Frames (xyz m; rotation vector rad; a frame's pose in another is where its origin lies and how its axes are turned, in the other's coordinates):
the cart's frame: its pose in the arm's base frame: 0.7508 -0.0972 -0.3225 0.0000 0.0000 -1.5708
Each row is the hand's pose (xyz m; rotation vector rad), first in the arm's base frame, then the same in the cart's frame.
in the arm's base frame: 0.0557 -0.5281 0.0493 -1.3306 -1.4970 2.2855
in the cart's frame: 0.4309 -0.6951 0.3718 -0.0937 1.5927 -1.3753
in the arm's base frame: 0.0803 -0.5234 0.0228 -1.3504 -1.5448 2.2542
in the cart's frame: 0.4262 -0.6705 0.3453 -0.1095 1.6301 -1.3494
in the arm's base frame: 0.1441 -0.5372 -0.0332 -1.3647 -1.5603 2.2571
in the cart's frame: 0.4400 -0.6067 0.2893 -0.1094 1.6359 -1.3284
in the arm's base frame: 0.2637 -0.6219 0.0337 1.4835 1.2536 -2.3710
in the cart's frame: 0.5247 -0.4871 0.3562 0.1242 1.4788 -1.2175
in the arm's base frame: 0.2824 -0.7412 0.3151 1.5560 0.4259 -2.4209
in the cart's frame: 0.6440 -0.4684 0.6376 0.6158 1.0799 -1.1341
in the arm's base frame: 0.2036 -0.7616 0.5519 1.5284 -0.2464 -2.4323
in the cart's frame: 0.6644 -0.5472 0.8744 0.9680 0.6992 -1.1223
